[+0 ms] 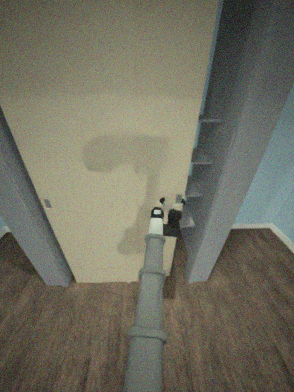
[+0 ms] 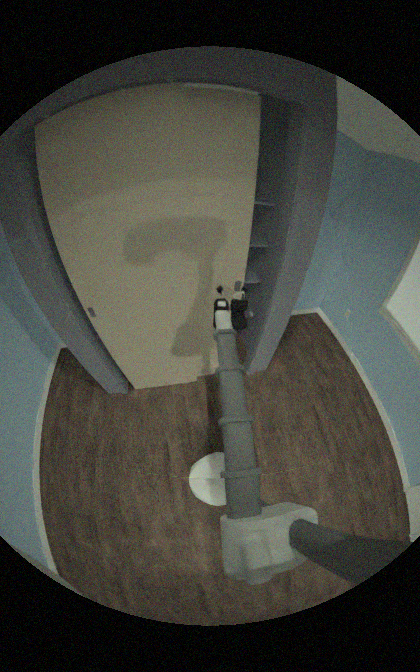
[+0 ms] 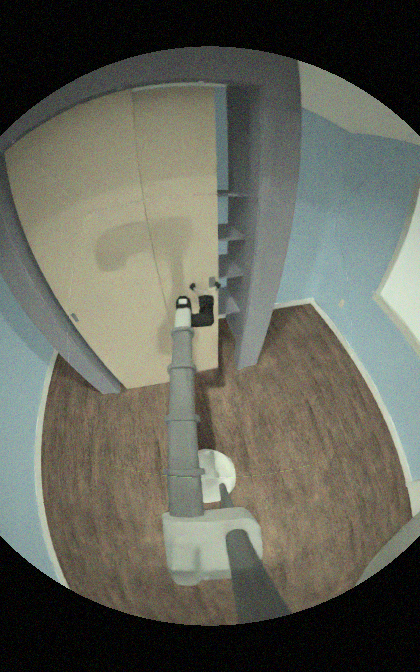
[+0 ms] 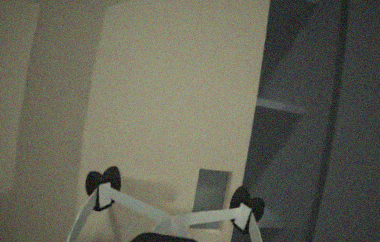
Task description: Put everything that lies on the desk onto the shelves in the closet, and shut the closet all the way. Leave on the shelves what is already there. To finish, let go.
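Observation:
The closet's cream sliding doors fill the middle. The right door panel (image 3: 180,150) (image 4: 175,75) has a grey recessed handle (image 1: 178,198) (image 2: 238,285) (image 3: 212,281) (image 4: 212,192) near its right edge. To the right of that edge an upright gap stands open, and parts of the shelves (image 1: 210,120) (image 2: 264,203) (image 3: 232,233) (image 4: 280,106) show in it. My gripper (image 1: 172,201) (image 2: 231,290) (image 3: 205,285) (image 4: 175,191) is open and empty, in front of the door at the handle's height, its right fingertip over the door's edge. The desk does not show.
Grey closet posts stand at the left (image 1: 30,210) and right (image 1: 225,165). The left panel (image 3: 90,175) has its own handle (image 1: 47,203) (image 2: 91,312) (image 3: 74,317). A white round shape (image 2: 205,480) (image 3: 222,470) lies low beside my arm. Blue walls stand at both sides.

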